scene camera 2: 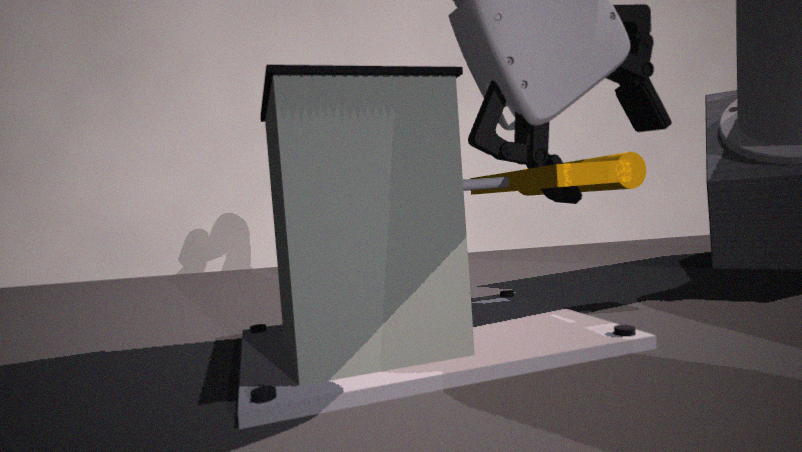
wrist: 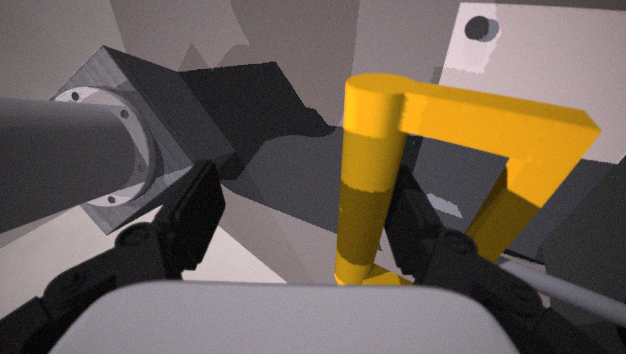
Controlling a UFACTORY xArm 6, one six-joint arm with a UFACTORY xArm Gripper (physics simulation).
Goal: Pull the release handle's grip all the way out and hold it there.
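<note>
The release handle's yellow grip (scene camera 2: 631, 170) (wrist: 367, 165) is a round bar on a yellow frame. A grey rod (scene camera 2: 482, 184) (wrist: 560, 287) joins the frame to the tall grey-green housing (scene camera 2: 365, 224), and a length of rod shows outside the housing. My gripper (scene camera 2: 609, 159) (wrist: 302, 185) is open, with the bar between its fingers. In the wrist view the right finger is inside the frame's opening, close behind the bar; whether it touches is unclear. The left finger stands well away from the bar, on the side of the robot's base.
The housing stands on a pale base plate (scene camera 2: 533, 342) (wrist: 550, 60) with dark bolts (scene camera 2: 624, 330) (wrist: 477, 28) at its corners. The robot's own column stands on a dark grey block (scene camera 2: 763, 224) (wrist: 165, 115), at the right in the scene view. A pale wall is behind.
</note>
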